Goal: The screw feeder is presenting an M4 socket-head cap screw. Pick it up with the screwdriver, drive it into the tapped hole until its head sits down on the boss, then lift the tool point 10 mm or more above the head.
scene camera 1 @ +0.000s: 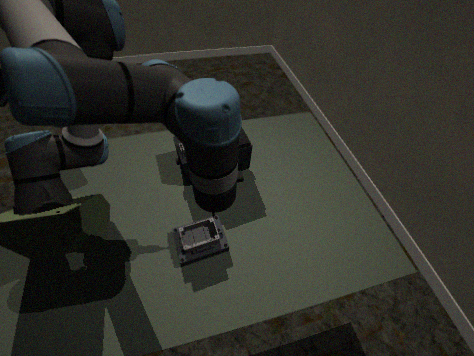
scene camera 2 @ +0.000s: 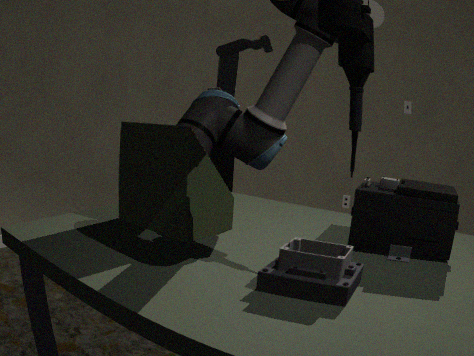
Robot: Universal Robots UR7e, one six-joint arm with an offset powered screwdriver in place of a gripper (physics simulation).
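Observation:
The powered screwdriver [scene camera 2: 352, 176] points straight down. Its thin dark bit ends high above the table, left of the feeder's top in scene camera 2. In scene camera 1 the wrist hides most of the tool, and the bit's tip [scene camera 1: 214, 215] shows near the back right corner of the housing. Whether a screw sits on the tip is too small and dark to tell. The black screw feeder [scene camera 1: 245, 150] [scene camera 2: 400, 220] stands behind the housing, with small bright parts on its top. The open grey housing [scene camera 1: 200, 245] [scene camera 2: 310, 261] sits on a dark base plate [scene camera 2: 300, 290]. Its tapped hole cannot be made out.
A dark green wedge-shaped block [scene camera 1: 40, 232] [scene camera 2: 155, 175] stands beside the arm's base, left of the housing. A small bracket [scene camera 2: 400, 252] is at the feeder's foot. The arm spans above the green table top [scene camera 1: 310, 225] [scene camera 2: 200, 310] and casts broad shadows on it.

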